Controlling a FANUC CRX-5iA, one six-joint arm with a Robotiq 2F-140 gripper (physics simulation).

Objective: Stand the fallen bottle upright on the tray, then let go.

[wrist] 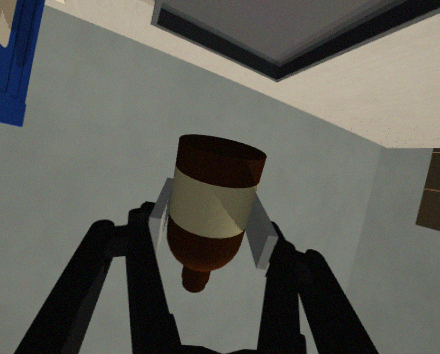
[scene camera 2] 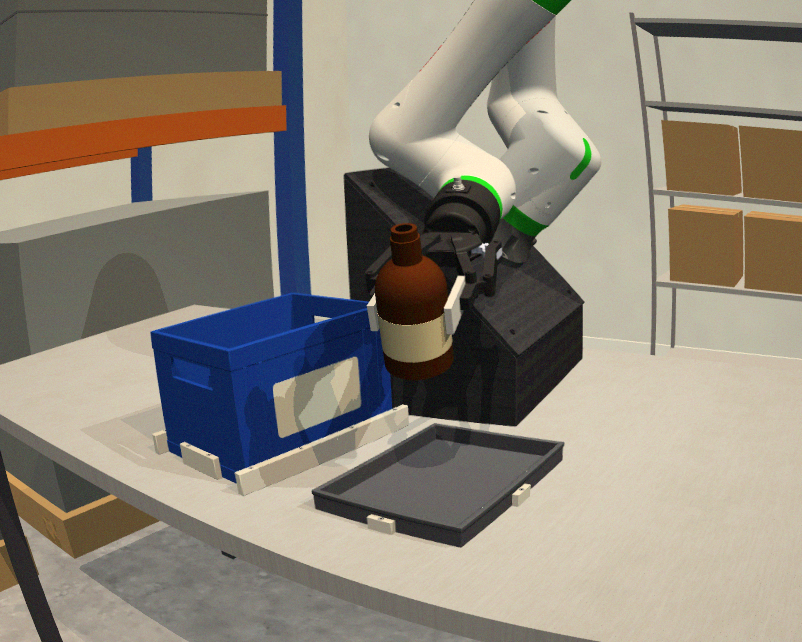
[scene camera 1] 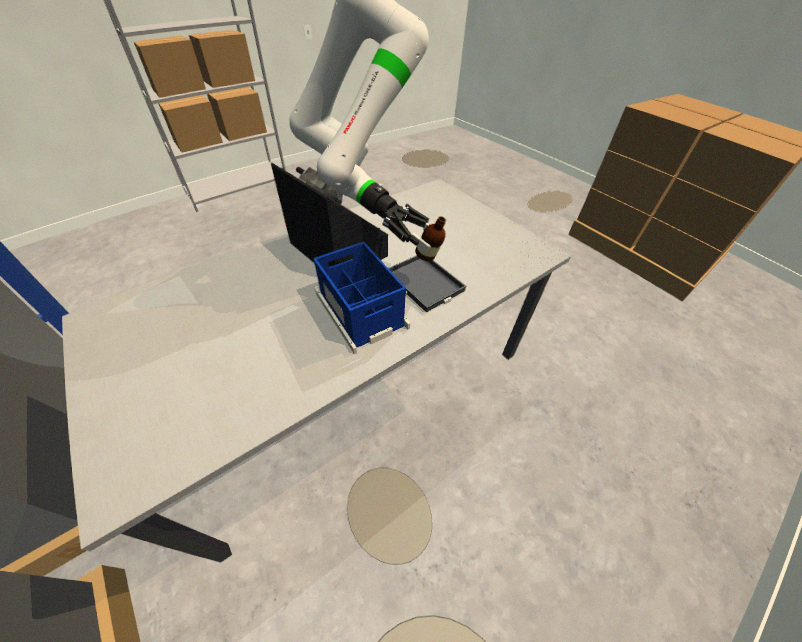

Note:
I see my gripper and a brown bottle.
My gripper shows as well in the wrist view and in scene camera 1.

